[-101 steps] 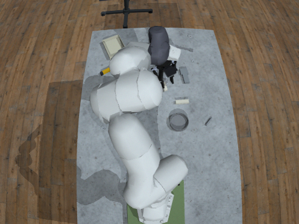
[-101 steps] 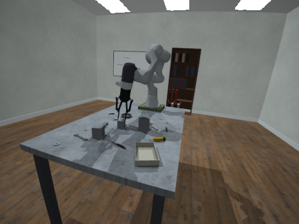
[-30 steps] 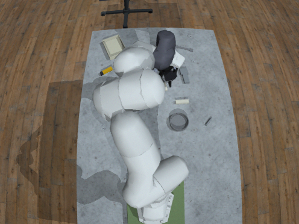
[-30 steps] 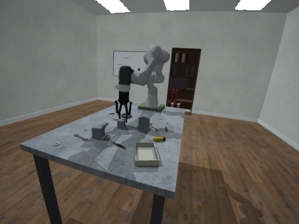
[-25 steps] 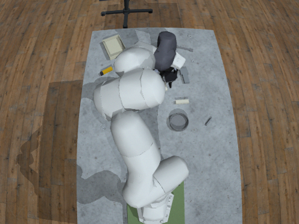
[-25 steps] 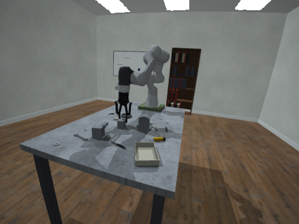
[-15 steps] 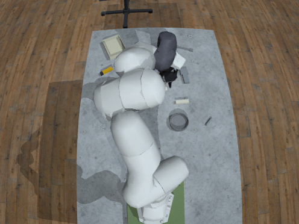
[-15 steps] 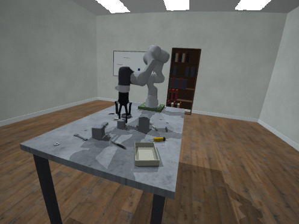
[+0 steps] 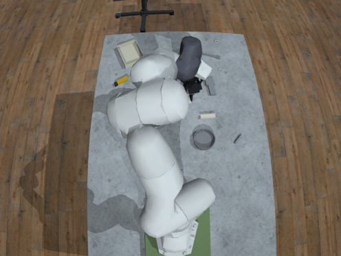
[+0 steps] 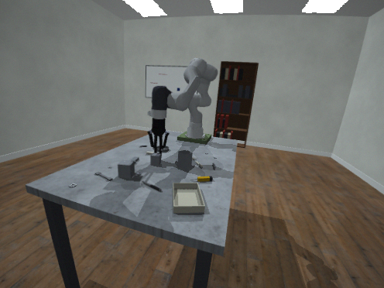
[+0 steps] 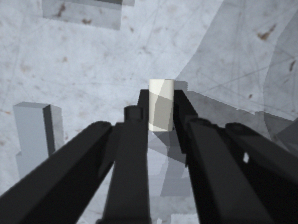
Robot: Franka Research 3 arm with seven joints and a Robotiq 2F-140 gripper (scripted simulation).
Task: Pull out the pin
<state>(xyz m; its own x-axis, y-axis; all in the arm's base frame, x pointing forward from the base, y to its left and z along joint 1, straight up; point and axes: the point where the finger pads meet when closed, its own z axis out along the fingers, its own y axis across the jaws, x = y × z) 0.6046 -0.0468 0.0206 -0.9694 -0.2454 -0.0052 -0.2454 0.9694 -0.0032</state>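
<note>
The grey block is 4 cm ahead of my hand, 2 cm below it and 1 cm to the left of it. From my hand the other things lie so: cream piece: 9 cm to the right, 8 cm behind, 4 cm below; then wrench: 31 cm ahead, 13 cm to the right, 5 cm below; then grey cup: 20 cm behind, 7 cm to the right, 4 cm below.
</note>
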